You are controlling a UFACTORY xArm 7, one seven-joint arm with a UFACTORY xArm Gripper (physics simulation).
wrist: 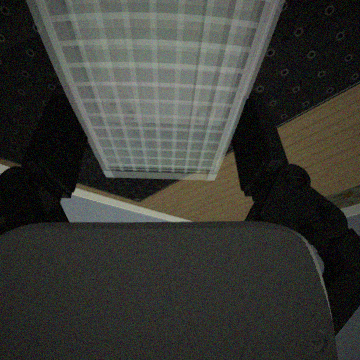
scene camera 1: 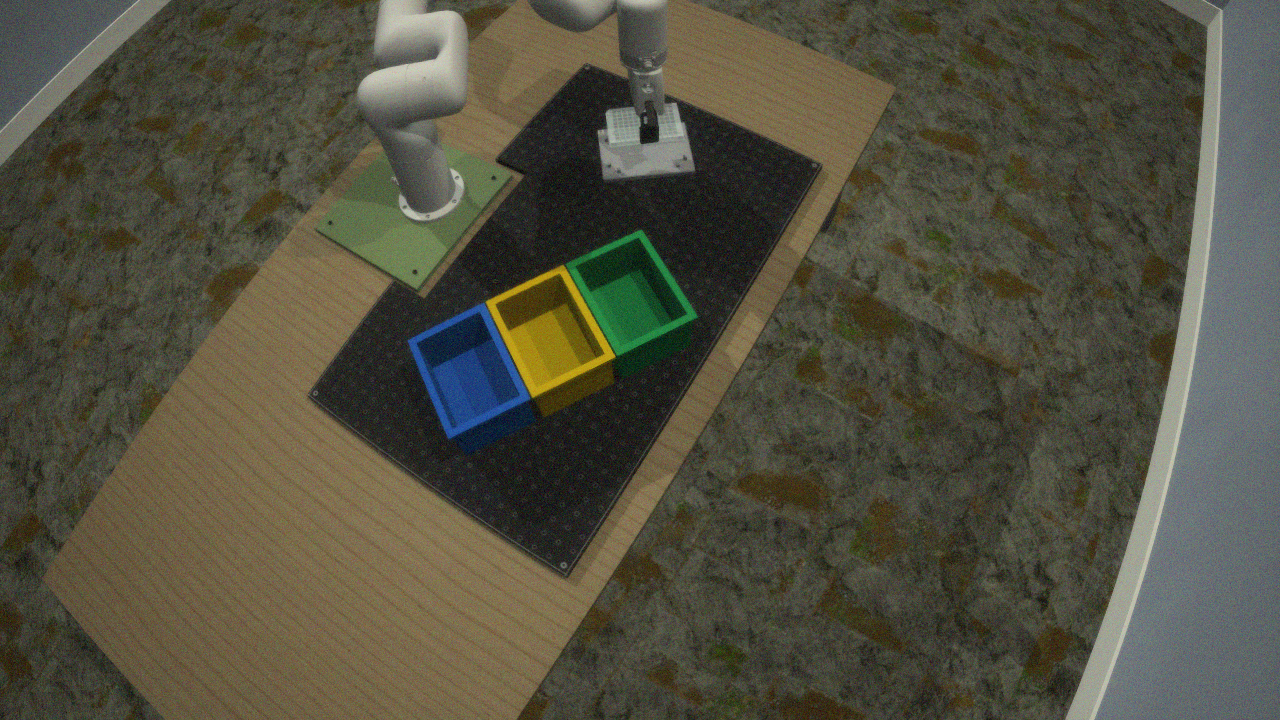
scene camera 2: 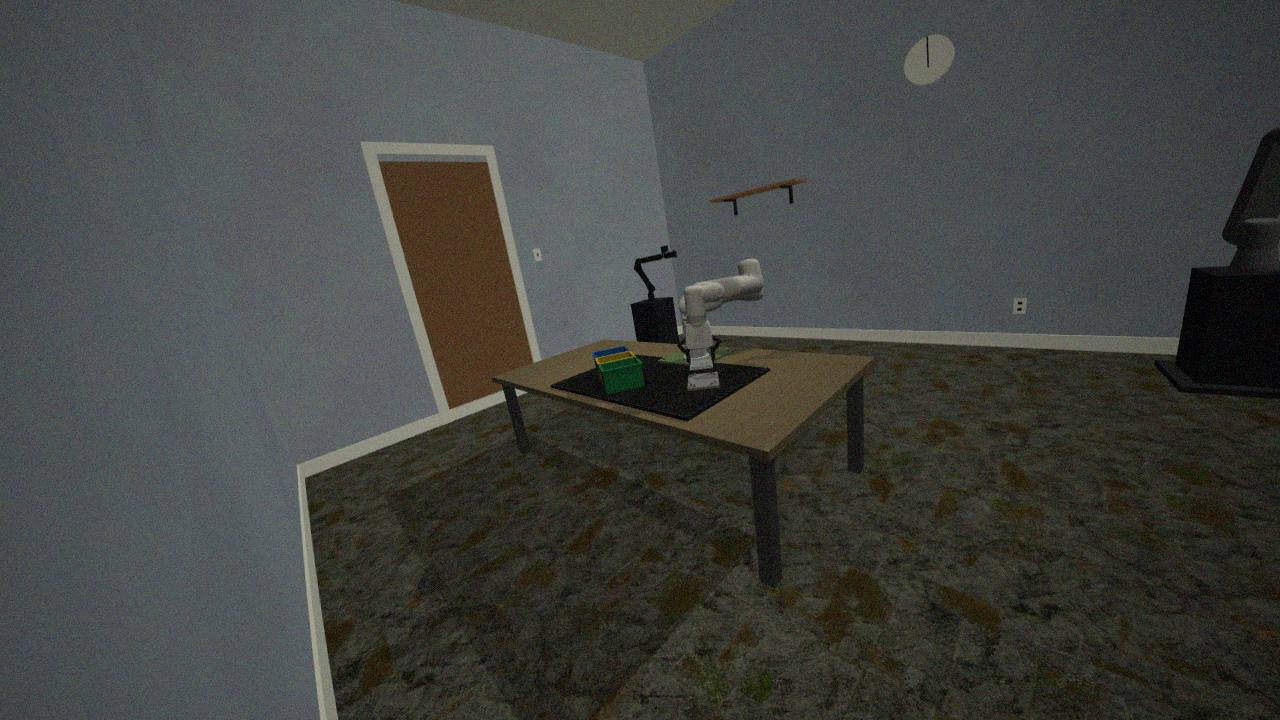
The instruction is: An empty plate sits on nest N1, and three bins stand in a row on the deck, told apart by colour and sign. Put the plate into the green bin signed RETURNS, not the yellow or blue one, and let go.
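Pixels of known places: gripper, fingertip midpoint: (wrist: 157, 112) (scene camera 1: 645, 123) (scene camera 2: 701, 362); arm's base at its link origin: (scene camera 1: 432, 195) (scene camera 2: 696, 357).
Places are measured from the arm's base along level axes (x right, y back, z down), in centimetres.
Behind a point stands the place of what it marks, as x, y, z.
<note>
A pale, translucent gridded plate (scene camera 1: 619, 125) {-22.1, -27.4, -8.7} (wrist: 155, 90) {-23.7, -29.8, -8.8} is held level a little above the light grey nest (scene camera 1: 646, 163) {-21.5, -32.9, -1.4} (scene camera 2: 703, 382) {-26.5, -34.0, -1.4}. My gripper (scene camera 1: 648, 123) {-24.6, -31.2, -8.4} (wrist: 157, 112) {-24.6, -31.2, -8.4} is shut on the plate, one black finger at each long side in the wrist view. The green bin (scene camera 1: 631, 300) {4.2, -43.0, -0.8} (scene camera 2: 622, 377) {2.7, -48.4, -5.9} stands nearest the nest, its inside empty. The yellow bin (scene camera 1: 553, 340) {15.7, -35.4, -0.8} is in the middle and the blue bin (scene camera 1: 469, 380) {27.5, -26.9, -0.8} at the far end of the row. The signs on the bins cannot be read.
The bins and nest stand on a black perforated deck (scene camera 1: 725, 192) {-22.7, -47.7, -0.3} (scene camera 2: 671, 398) {-22.4, -49.3, -0.2} on a wooden table (scene camera 1: 268, 519) {63.9, -7.3, 1.1} (scene camera 2: 805, 385) {-60.8, -20.8, 1.1}. The arm's base stands on a green mounting plate (scene camera 1: 358, 228) {11.8, 9.4, 0.0} beside the deck. The bins have raised walls and stand side by side.
</note>
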